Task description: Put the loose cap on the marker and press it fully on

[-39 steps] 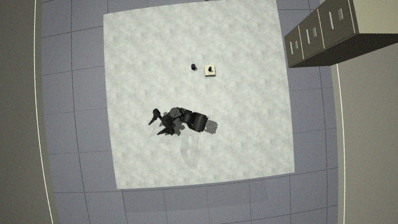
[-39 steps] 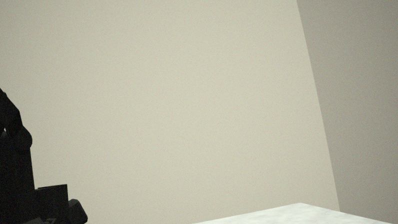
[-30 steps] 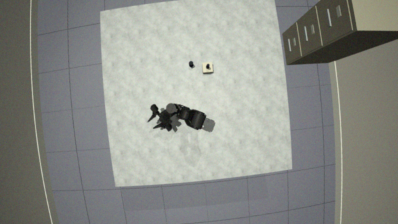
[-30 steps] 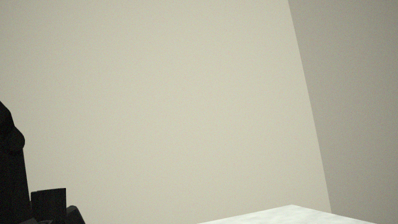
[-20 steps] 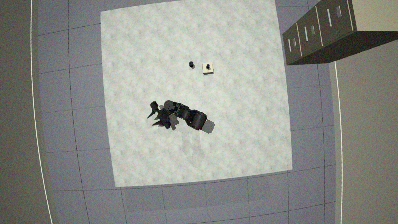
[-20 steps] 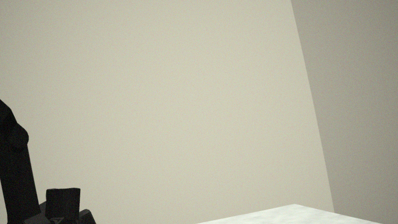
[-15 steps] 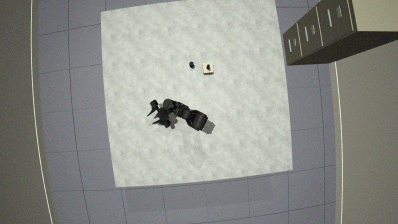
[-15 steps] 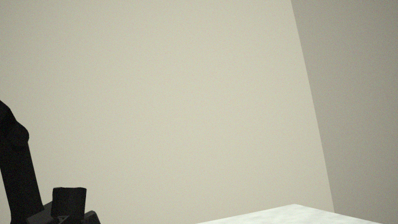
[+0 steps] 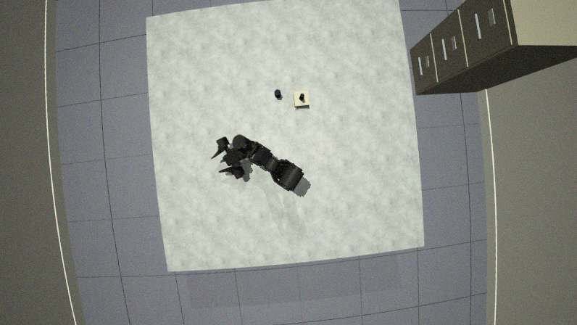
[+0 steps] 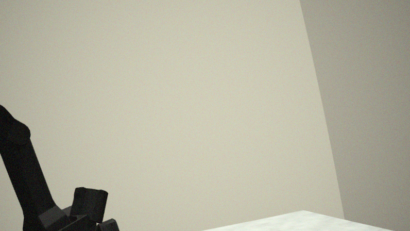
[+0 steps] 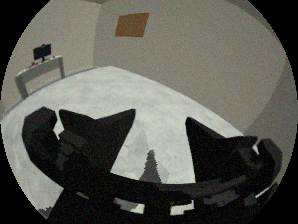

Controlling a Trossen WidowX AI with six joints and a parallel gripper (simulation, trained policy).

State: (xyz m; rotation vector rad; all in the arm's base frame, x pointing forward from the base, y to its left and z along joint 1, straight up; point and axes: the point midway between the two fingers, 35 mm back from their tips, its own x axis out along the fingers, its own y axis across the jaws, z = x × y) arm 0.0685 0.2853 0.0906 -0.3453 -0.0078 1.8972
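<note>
Now: gripper tip 30 cm to the left of the dark cap, 30 cm short of it and 6 cm above it. Also, from my gripper tip: holder block: 41 cm to the right, 27 cm ahead, 7 cm below.
</note>
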